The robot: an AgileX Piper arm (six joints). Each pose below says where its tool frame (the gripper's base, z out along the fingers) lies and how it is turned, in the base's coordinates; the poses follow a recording.
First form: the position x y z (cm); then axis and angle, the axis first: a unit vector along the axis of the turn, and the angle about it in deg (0 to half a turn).
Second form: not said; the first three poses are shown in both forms.
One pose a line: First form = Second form
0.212 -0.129 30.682 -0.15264 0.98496 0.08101 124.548 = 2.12 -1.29 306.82 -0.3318 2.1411 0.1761
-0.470 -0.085 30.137 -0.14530 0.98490 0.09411 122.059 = -4.70 -0.85 301.37 -0.3095 2.0982 0.2005
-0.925 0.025 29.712 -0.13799 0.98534 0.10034 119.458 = -9.25 0.25 297.12 -0.2877 2.0544 0.2092
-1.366 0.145 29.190 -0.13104 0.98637 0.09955 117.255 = -13.66 1.45 291.90 -0.2682 2.0186 0.2037
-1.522 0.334 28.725 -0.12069 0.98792 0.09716 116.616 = -15.22 3.34 287.25 -0.2456 2.0108 0.1978
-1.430 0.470 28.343 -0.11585 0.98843 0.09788 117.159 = -14.30 4.70 283.43 -0.2369 2.0212 0.2001
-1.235 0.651 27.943 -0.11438 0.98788 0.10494 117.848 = -12.35 6.51 279.43 -0.2353 2.0319 0.2158
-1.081 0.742 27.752 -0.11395 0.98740 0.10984 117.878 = -10.81 7.42 277.52 -0.2344 2.0314 0.2260
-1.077 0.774 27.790 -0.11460 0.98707 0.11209 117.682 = -10.77 7.74 277.90 -0.2354 2.0274 0.2302
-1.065 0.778 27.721 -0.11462 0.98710 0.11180 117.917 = -10.65 7.78 277.21 -0.2359 2.0315 0.2301
